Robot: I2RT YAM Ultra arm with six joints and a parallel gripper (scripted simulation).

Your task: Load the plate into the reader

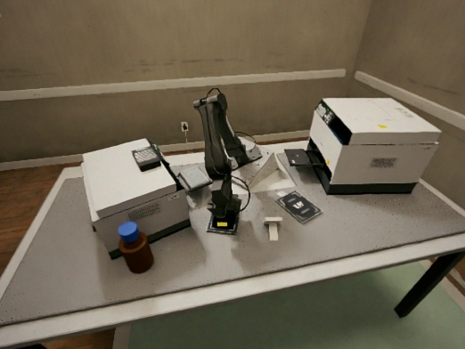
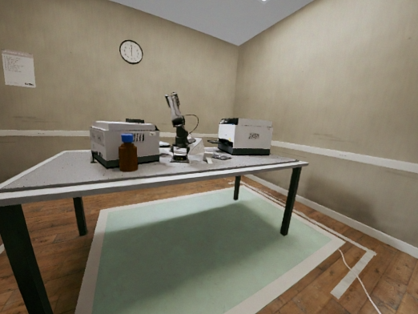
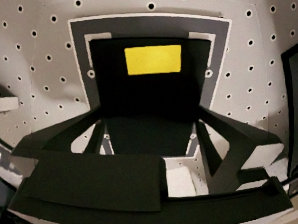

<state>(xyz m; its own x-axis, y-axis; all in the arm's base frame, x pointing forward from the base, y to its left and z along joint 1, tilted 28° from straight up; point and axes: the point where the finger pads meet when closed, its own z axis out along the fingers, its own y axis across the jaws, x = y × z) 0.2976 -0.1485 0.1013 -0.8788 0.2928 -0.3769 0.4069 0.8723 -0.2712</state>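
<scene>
My gripper is now right at the lid. Also, from my hand: clear well plate 21 cm behind, 8 cm to the right, 6 cm above; then brown capped bottle 11 cm ahead, 33 cm to the right, 9 cm above; then LP1 pad 2 cm below.
</scene>
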